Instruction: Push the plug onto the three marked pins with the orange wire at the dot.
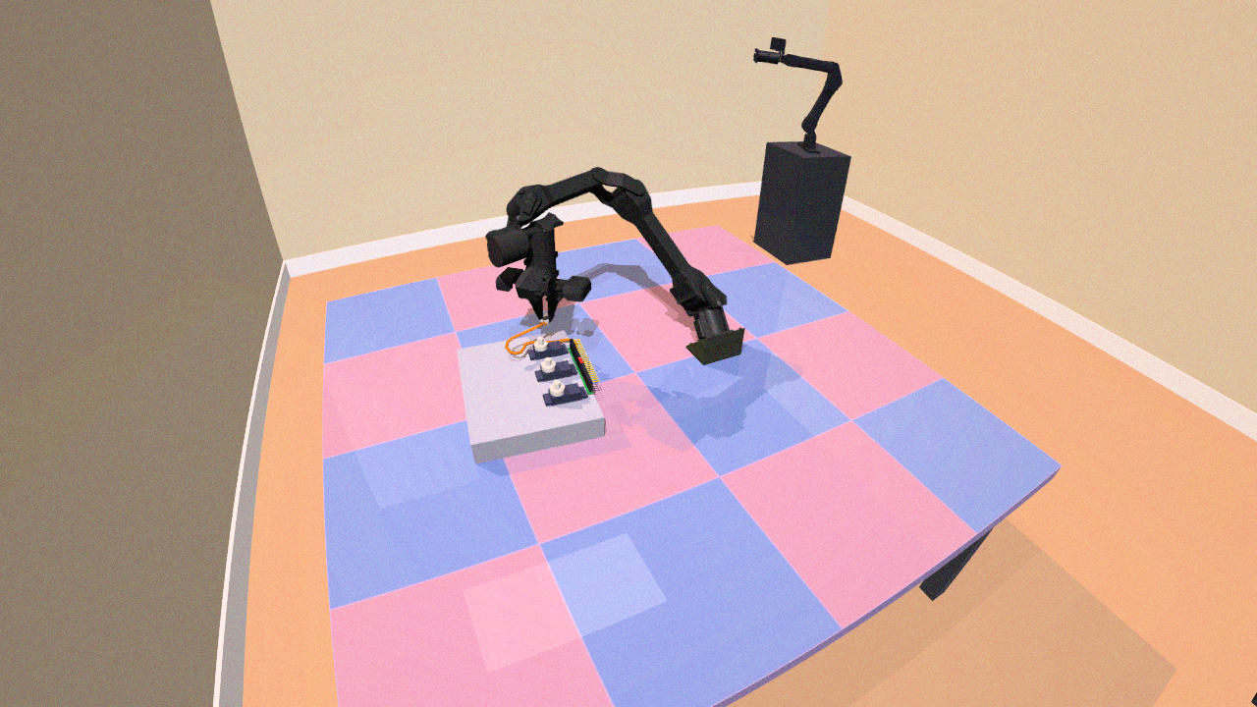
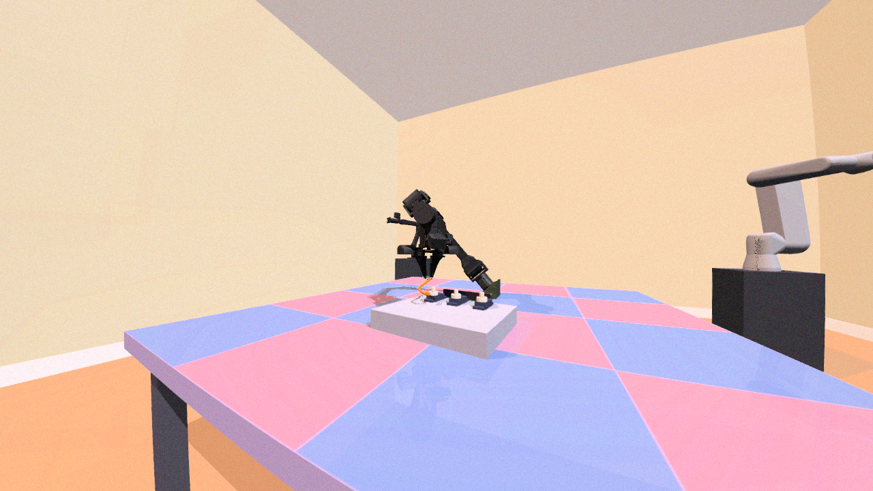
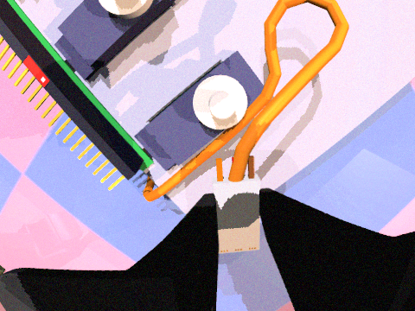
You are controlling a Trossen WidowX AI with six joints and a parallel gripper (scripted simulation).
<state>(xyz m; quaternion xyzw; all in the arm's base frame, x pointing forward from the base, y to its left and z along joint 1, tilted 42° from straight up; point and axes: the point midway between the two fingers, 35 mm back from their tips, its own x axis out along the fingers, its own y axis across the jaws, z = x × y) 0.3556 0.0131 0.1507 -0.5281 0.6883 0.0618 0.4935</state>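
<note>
The red band lies 40 mm behind my gripper tip, 110 mm to the left of it and 40 mm below it. Also, from my gripper tip: pale holder block: 120 mm ahead, 100 mm to the left, 90 mm below; green band: 40 mm behind, 110 mm to the left, 60 mm below; pin header: 40 mm behind, 110 mm to the left, 50 mm below.
</note>
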